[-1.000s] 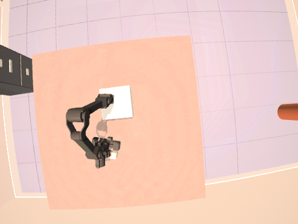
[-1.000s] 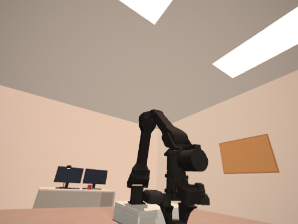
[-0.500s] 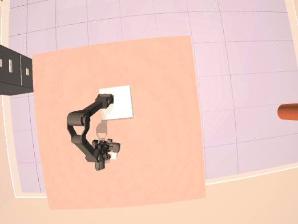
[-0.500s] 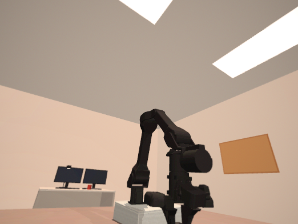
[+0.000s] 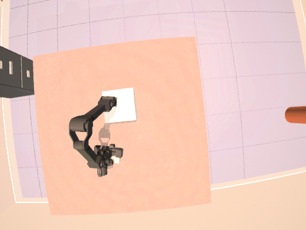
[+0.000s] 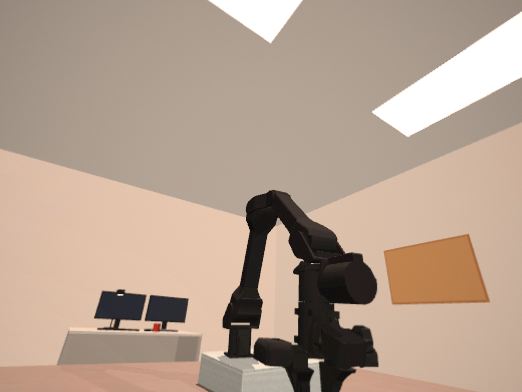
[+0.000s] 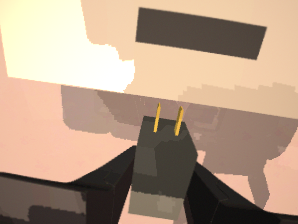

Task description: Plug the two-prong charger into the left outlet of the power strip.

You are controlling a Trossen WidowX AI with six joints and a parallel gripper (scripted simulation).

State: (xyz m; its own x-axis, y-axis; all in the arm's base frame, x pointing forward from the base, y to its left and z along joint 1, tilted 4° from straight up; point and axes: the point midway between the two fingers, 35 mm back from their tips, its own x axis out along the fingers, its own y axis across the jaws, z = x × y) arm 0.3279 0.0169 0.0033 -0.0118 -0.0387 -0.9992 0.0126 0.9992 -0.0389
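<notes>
Now: gripper tip 2 cm short of the two-prong charger and 1 cm below it.
</notes>
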